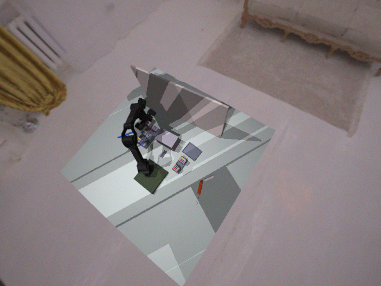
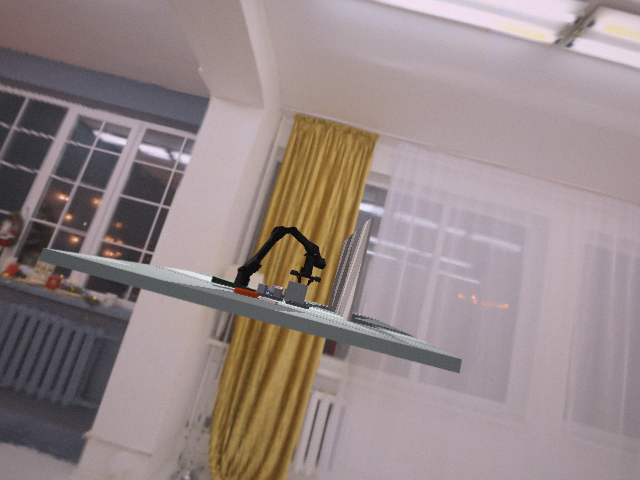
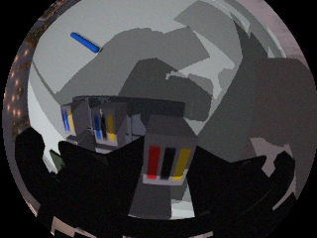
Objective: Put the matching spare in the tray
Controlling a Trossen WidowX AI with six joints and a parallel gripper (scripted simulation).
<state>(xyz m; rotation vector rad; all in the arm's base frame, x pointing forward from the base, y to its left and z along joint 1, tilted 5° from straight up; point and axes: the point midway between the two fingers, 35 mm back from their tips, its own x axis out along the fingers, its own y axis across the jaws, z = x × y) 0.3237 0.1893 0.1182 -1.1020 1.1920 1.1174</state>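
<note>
Now: the grey tray 2 cm behind my gripper tip, 41 cm to the right of it and 6 cm below it. From my gripper tip the other things lie so: mounted unit: 4 cm behind, 20 cm to the right, 2 cm below; then blue pen: 17 cm behind, 17 cm to the left, 6 cm below; then small grey piece: 15 cm behind, 22 cm to the right, 7 cm below.
</note>
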